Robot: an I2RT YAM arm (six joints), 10 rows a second.
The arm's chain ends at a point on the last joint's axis. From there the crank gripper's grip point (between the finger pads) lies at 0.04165 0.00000 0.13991 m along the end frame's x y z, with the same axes.
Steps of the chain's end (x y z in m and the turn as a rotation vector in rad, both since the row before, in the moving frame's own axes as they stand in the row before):
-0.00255 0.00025 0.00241 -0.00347 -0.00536 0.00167
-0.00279 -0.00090 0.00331 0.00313 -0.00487 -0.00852
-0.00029 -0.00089 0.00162 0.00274 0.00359 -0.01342
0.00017 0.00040 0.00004 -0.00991 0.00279 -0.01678
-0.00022 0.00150 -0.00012 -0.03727 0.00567 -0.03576
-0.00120 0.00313 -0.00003 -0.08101 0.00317 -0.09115
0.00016 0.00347 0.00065 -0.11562 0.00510 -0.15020
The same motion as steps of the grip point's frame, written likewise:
-0.00330 0.00080 0.00263 -0.00347 -0.00536 0.00167
-0.00348 -0.00169 0.00351 0.00313 -0.00487 -0.00852
0.00021 -0.00184 0.00147 0.00274 0.00359 -0.01342
0.00057 0.00108 -0.00008 -0.00991 0.00279 -0.01678
0.00064 0.00520 -0.00043 -0.03727 0.00567 -0.03576
-0.00041 0.01062 -0.00047 -0.08101 0.00317 -0.09115
0.00161 0.01327 -0.00013 -0.11562 0.00510 -0.15020

